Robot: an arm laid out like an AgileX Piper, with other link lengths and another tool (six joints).
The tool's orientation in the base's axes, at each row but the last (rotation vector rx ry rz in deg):
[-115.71, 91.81, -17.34]
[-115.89, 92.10, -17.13]
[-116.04, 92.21, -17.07]
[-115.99, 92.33, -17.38]
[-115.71, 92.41, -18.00]
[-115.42, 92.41, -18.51]
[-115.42, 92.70, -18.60]
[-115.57, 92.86, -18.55]
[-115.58, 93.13, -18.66]
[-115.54, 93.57, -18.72]
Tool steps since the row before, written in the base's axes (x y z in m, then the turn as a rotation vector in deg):
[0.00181, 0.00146, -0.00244, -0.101, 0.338, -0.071]
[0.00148, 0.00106, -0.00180, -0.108, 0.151, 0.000]
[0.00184, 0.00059, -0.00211, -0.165, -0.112, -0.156]
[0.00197, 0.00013, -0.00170, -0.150, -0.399, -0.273]
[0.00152, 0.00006, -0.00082, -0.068, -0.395, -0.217]
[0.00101, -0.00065, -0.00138, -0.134, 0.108, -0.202]
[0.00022, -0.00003, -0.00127, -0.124, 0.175, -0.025]
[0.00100, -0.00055, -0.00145, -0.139, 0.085, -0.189]
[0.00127, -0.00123, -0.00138, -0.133, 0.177, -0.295]
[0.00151, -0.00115, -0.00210, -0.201, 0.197, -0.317]
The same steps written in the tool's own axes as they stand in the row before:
[-0.00053, -0.00041, 0.00330, -0.338, 0.072, 0.101]
[-0.00034, -0.00043, 0.00250, -0.172, 0.068, -0.012]
[0.00025, -0.00051, 0.00281, 0.086, 0.237, 0.021]
[0.00065, -0.00076, 0.00241, 0.381, 0.329, 0.050]
[0.00046, -0.00083, 0.00144, 0.391, 0.230, 0.045]
[0.00108, 0.00000, 0.00148, -0.109, 0.205, 0.128]
[0.00026, 0.00051, 0.00116, -0.195, 0.092, 0.003]
[0.00098, 0.00003, 0.00156, -0.091, 0.205, 0.110]
[0.00168, -0.00015, 0.00148, -0.163, 0.244, 0.224]
[0.00175, 0.00002, 0.00222, -0.196, 0.310, 0.213]

